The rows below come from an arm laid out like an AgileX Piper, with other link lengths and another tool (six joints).
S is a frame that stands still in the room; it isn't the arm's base.
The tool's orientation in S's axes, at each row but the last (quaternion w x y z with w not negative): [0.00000 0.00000 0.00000 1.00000]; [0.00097 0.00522 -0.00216 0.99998]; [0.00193 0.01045 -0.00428 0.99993]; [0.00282 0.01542 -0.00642 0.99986]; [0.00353 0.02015 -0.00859 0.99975]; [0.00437 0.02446 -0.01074 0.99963]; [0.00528 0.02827 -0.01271 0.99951]
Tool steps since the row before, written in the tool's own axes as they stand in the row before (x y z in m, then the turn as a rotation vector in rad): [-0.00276 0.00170 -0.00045 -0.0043 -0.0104 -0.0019]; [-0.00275 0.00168 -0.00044 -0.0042 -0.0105 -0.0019]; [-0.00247 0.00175 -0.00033 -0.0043 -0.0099 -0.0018]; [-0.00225 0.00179 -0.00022 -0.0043 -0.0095 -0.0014]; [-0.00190 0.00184 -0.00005 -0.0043 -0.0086 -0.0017]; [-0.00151 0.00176 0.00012 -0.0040 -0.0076 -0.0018]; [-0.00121 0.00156 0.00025 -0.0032 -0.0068 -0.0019]
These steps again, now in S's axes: [0.00276 -0.00170 -0.00045 0.0043 0.0104 -0.0019]; [0.00274 -0.00168 -0.00048 0.0042 0.0105 -0.0019]; [0.00246 -0.00176 -0.00040 0.0043 0.0099 -0.0018]; [0.00223 -0.00180 -0.00031 0.0043 0.0095 -0.0014]; [0.00188 -0.00185 -0.00016 0.0043 0.0086 -0.0017]; [0.00150 -0.00177 0.00001 0.0040 0.0076 -0.0018]; [0.00120 -0.00158 0.00014 0.0032 0.0068 -0.0019]
